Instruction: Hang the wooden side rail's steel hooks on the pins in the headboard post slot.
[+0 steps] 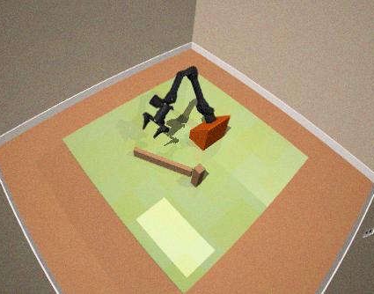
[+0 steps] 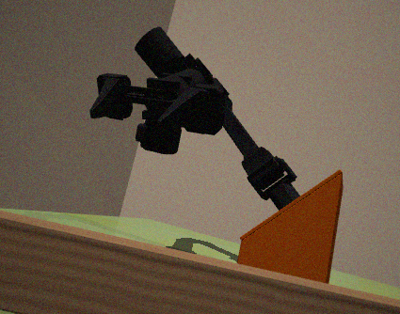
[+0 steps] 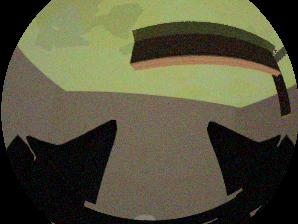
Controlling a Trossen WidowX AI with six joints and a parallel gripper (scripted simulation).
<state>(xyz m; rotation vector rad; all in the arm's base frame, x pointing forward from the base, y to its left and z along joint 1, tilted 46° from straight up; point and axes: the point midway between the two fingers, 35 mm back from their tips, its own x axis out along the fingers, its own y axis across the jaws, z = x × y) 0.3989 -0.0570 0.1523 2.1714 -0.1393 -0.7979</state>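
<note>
Now: gripper tip 9 cm past the headboard post, 37 cm to the right of it and 11 cm above it.
</note>
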